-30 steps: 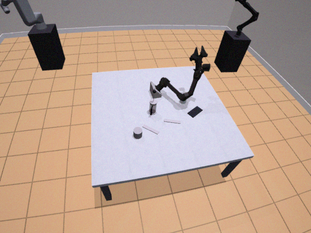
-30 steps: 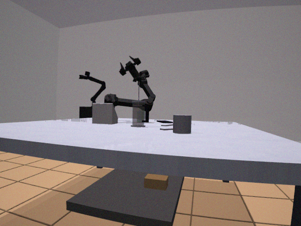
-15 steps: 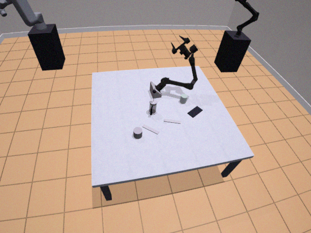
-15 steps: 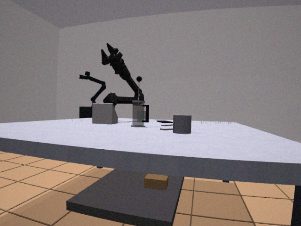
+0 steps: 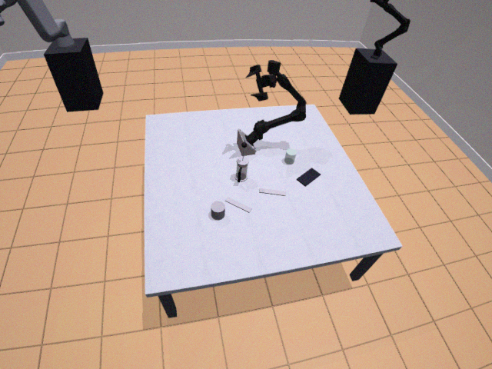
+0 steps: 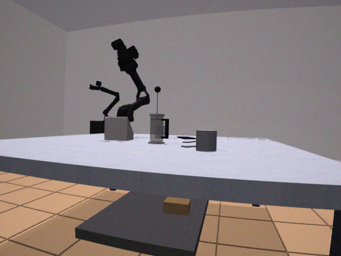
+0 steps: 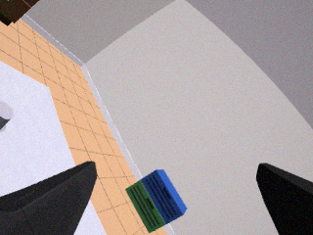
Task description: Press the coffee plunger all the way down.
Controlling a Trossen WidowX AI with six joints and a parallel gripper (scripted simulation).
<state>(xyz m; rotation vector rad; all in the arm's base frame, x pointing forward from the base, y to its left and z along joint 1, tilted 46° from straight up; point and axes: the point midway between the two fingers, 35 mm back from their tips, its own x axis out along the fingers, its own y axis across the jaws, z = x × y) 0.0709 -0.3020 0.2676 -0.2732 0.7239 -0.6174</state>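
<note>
Now: the glass coffee press 360 mm below my gripper tip, 210 mm ahead of it and 50 mm to the right of it. From my gripper tip the other things lie so: black slab: 470 mm below, 370 mm to the left, 240 mm ahead; then grey cylinder: 450 mm ahead, 440 mm below, 210 mm to the right.
</note>
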